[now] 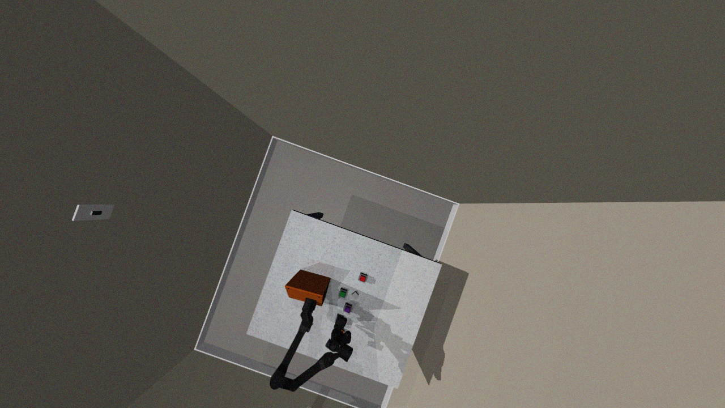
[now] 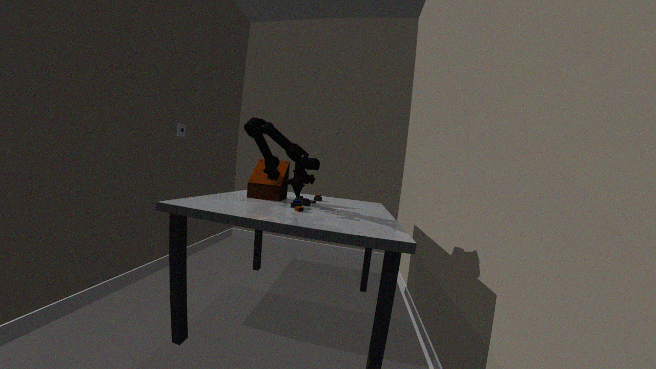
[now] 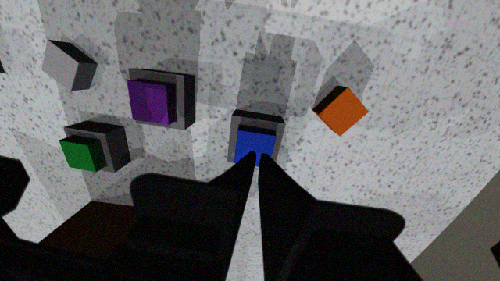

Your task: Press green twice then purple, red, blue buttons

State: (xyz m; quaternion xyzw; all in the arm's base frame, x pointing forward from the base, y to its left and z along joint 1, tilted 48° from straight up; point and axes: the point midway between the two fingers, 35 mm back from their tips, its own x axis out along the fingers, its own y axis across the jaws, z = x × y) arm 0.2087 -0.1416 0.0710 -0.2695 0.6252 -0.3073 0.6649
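My gripper tip is now 2 cm above the blue button. Round my gripper tip: purple button 9 cm to the left, 3 cm ahead, 2 cm below; orange block 7 cm to the right, 5 cm below, 3 cm ahead; white block 19 cm to the left, 5 cm below, 5 cm ahead.
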